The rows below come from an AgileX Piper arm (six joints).
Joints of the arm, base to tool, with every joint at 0 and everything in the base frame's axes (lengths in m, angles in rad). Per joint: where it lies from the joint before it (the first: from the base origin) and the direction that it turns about. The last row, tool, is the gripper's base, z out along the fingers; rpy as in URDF.
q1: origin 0 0 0.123 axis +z
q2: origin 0 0 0 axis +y
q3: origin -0.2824 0 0.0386 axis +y
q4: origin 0.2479 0 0.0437 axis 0.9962 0 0.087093
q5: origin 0 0 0 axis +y
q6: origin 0.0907 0 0.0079 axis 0.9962 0 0.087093
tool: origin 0 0 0 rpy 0 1.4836 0
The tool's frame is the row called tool.
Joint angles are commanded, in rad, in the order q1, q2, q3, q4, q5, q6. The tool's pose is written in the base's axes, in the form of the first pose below.
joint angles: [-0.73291 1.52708 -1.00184 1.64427 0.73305 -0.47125]
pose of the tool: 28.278 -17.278 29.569 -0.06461 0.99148 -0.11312 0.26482 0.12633 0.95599
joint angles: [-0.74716 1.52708 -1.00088 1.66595 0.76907 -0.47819]
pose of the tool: 28.075 -17.412 29.775 -0.07269 0.99259 -0.09735 0.23922 0.11211 0.96447
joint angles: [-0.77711 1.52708 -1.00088 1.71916 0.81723 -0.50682]
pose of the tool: 27.639 -17.972 30.252 -0.06494 0.99439 -0.08351 0.18818 0.09439 0.97759
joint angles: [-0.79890 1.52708 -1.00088 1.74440 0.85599 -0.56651]
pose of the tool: 27.285 -18.319 30.550 -0.07393 0.98987 -0.12118 0.15235 0.13129 0.97957
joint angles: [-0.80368 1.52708 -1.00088 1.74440 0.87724 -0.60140]
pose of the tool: 27.199 -18.274 30.632 -0.09176 0.98403 -0.15254 0.13862 0.16432 0.97662
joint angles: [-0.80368 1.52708 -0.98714 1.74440 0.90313 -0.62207]
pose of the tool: 27.100 -17.961 30.332 -0.11692 0.98036 -0.15882 0.13112 0.17376 0.97602
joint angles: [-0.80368 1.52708 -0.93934 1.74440 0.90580 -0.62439]
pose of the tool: 26.734 -17.560 28.964 -0.12406 0.98463 -0.12292 0.16170 0.14229 0.97653
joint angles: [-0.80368 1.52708 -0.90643 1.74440 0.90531 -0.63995]
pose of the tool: 26.455 -17.275 28.028 -0.12904 0.98530 -0.11195 0.18230 0.13453 0.97400
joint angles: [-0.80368 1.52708 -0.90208 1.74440 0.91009 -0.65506]
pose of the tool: 26.417 -17.197 27.927 -0.13585 0.98314 -0.12242 0.18042 0.14605 0.97269
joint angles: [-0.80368 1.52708 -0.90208 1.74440 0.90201 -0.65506]
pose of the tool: 26.417 -17.261 27.891 -0.12960 0.98382 -0.12370 0.18522 0.14657 0.97170
